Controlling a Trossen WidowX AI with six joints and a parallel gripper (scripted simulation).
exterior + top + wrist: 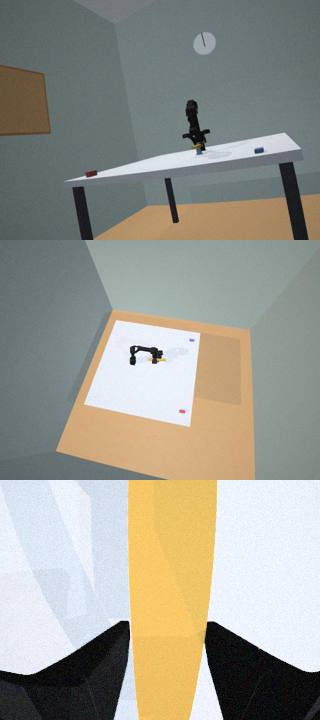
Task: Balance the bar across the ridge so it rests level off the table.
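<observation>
My gripper tip is now 3 cm short of the bar. Also, from my gripper tip: blue block (45 cm ahead, 42 cm to the left, 5 cm below); red block (58 cm to the right, 45 cm ahead, 4 cm below).
</observation>
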